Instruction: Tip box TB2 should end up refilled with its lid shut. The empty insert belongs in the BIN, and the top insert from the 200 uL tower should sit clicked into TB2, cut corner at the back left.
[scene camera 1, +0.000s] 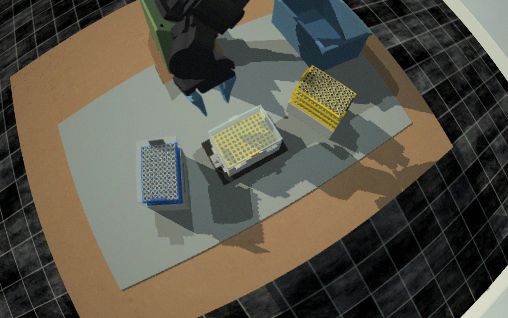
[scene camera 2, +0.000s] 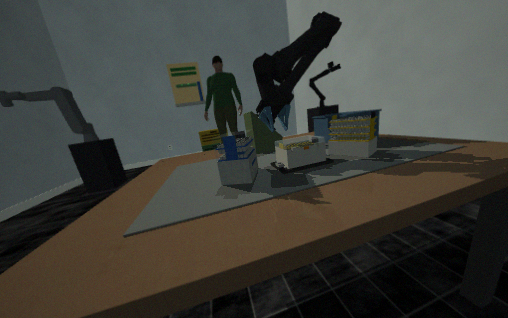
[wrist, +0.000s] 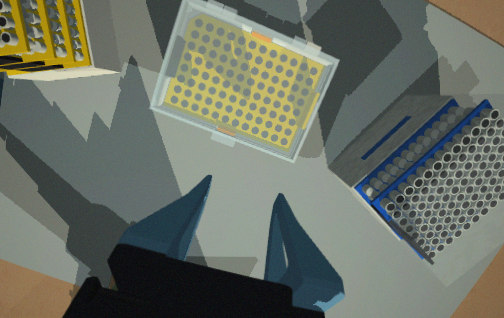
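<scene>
A white tip box (scene camera 1: 245, 140) (scene camera 2: 300, 152) (wrist: 240, 85) stands mid-mat on a dark base (scene camera 1: 225, 179); I take it for TB2. A yellow insert with rows of empty holes shows through its clear lid, which looks shut. A yellow tower of stacked, tip-filled inserts (scene camera 1: 325, 95) (scene camera 2: 352, 132) (wrist: 50, 25), apparently the 200 uL one, stands to the right in the scene views. My gripper (scene camera 1: 216, 108) (scene camera 2: 280, 130) (wrist: 244, 190) is partly open and empty, above the mat, beside the box's long side. The blue bin (scene camera 1: 345, 52) (scene camera 2: 321, 127) stands behind the yellow tower.
A blue tower with tips (scene camera 1: 160, 172) (scene camera 2: 237, 165) (wrist: 440, 175) stands left of the box in the scene views. A green block (scene camera 1: 157, 30) (scene camera 2: 257, 137) stands behind, near the arm. The grey mat (scene camera 1: 105, 150) (scene camera 2: 170, 210) lies on the brown table (scene camera 1: 45, 150) (scene camera 2: 200, 260).
</scene>
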